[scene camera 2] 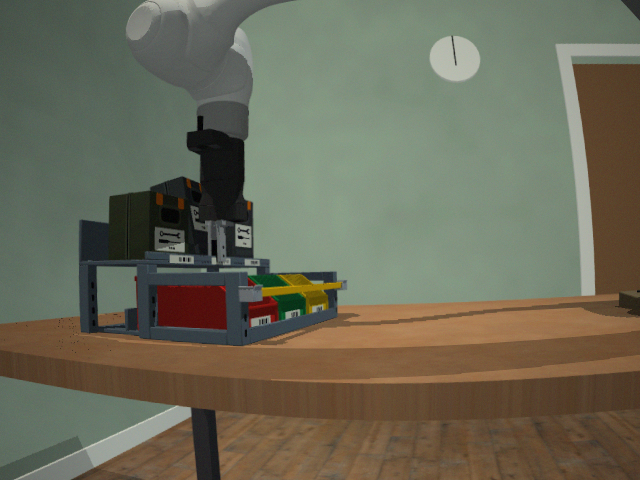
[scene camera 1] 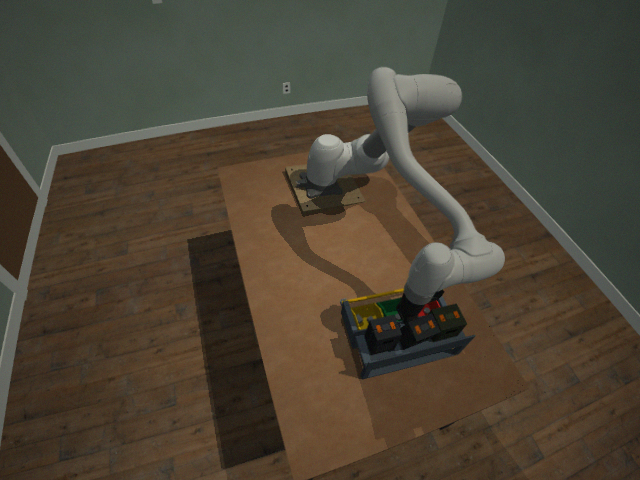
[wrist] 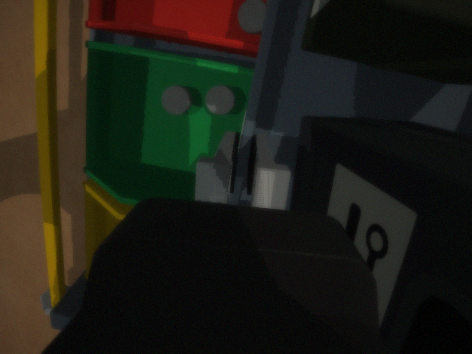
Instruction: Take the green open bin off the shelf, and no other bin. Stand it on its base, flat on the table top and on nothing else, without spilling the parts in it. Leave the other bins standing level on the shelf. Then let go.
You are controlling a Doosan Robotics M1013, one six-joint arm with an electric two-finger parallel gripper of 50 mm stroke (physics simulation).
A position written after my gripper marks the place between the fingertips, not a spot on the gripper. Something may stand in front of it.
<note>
I see my gripper (scene camera 2: 217,262), a green open bin (scene camera 2: 289,305), a yellow bin (scene camera 2: 316,301) and a red bin (scene camera 2: 204,307).
The green open bin also shows in the wrist view (wrist: 135,149). The yellow bin is seen too in the wrist view (wrist: 103,212). My gripper also shows in the wrist view (wrist: 243,152).
</note>
